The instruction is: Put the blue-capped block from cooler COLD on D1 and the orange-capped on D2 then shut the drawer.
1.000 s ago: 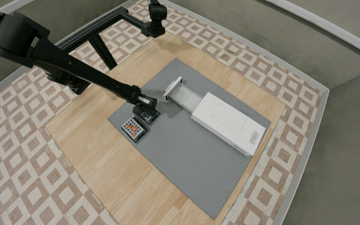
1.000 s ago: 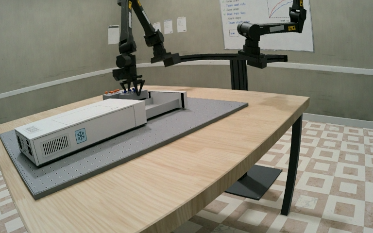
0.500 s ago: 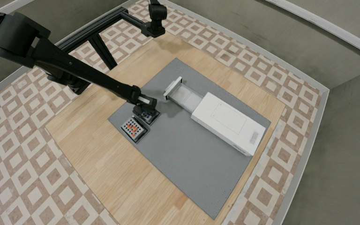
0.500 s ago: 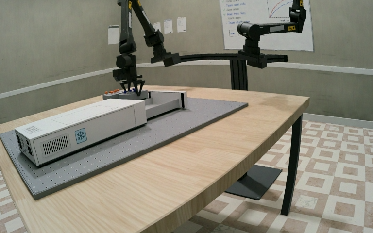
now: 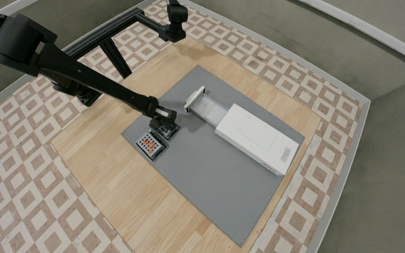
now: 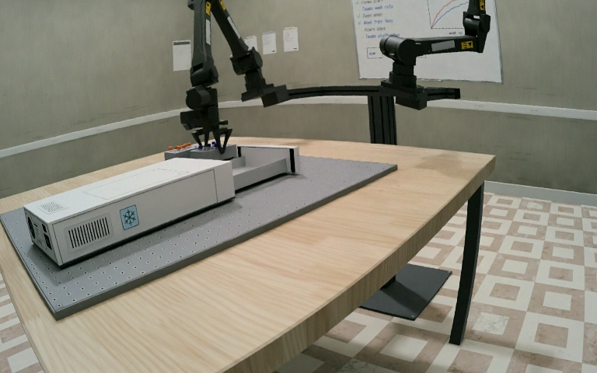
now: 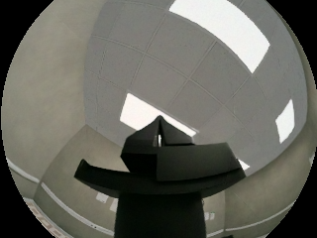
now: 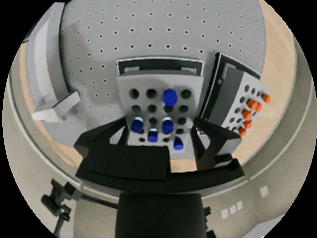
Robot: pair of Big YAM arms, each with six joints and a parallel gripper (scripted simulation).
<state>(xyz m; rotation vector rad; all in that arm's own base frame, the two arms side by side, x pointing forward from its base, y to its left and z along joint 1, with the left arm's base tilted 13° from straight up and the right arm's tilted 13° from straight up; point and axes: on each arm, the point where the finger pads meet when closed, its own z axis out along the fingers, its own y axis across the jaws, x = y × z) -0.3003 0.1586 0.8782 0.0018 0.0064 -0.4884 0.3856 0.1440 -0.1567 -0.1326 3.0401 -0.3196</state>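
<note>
Right now my right hand is 40 mm above the dark deck slot D1. The rest, counted from my right hand: dark deck slot D2: 20 mm ahead, 140 mm to the right, 40 mm below; white cooler: 280 mm ahead, 290 mm to the left.
</note>
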